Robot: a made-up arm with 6 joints.
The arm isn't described. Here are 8 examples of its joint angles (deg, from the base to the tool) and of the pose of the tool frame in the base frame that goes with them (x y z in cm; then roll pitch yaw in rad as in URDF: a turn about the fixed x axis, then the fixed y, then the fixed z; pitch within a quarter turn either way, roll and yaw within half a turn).
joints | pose
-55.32 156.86 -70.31 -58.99 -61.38 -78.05 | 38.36 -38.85 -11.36 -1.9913 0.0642 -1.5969
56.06 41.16 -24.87 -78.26 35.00 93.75 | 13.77 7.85 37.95 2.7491 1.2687 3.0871
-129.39 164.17 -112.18 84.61 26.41 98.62 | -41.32 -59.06 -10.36 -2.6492 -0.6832 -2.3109
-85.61 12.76 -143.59 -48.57 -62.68 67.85 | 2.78 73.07 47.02 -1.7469 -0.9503 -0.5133
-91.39 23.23 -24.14 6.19 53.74 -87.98 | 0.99 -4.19 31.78 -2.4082 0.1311 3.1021
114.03 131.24 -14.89 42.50 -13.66 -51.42 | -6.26 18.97 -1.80 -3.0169 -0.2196 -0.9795
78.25 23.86 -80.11 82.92 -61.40 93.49 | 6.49 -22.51 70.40 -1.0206 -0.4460 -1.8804
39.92 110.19 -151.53 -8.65 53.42 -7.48 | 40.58 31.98 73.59 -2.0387 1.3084 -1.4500
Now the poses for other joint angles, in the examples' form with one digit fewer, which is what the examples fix.
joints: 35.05 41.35 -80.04 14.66 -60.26 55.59
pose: -5.7 -7.4 80.8 -0.110 -0.298 1.753
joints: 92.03 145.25 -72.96 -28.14 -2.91 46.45
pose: -2.3 57.0 -7.0 2.972 0.410 -1.885
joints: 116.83 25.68 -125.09 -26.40 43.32 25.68
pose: 21.4 -33.9 77.3 0.354 0.417 2.145
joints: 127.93 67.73 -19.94 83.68 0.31 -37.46
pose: -14.8 18.9 25.7 2.478 0.529 -1.899
